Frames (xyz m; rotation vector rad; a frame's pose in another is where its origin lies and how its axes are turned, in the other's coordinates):
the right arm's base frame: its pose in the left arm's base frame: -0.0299 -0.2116 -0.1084 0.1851 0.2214 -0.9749
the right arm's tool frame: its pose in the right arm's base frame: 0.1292 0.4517 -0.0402 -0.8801 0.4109 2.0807
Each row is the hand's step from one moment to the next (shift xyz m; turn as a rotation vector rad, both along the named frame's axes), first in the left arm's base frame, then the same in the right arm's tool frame.
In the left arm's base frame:
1: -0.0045 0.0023 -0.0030 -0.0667 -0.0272 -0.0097
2: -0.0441 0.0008 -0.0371 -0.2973 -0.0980 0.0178
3: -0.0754 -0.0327 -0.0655 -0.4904 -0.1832 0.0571
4: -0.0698 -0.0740 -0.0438 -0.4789 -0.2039 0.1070
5: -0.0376 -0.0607 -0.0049 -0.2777 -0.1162 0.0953
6: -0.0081 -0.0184 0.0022 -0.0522 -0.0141 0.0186
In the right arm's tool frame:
1: 0.0028 0.0044 -0.0027 -0.0285 0.0530 -0.0408
2: 0.0132 0.0357 -0.0433 -0.1410 0.2529 -0.1203
3: -0.0044 0.0505 -0.0921 -0.2653 0.4151 -0.1859
4: -0.0492 0.0363 -0.0924 -0.3074 0.4062 -0.1513
5: -0.0538 0.0163 -0.0443 -0.1946 0.2415 -0.0593
6: -0.0177 0.0024 -0.0094 -0.0306 0.0478 -0.0069

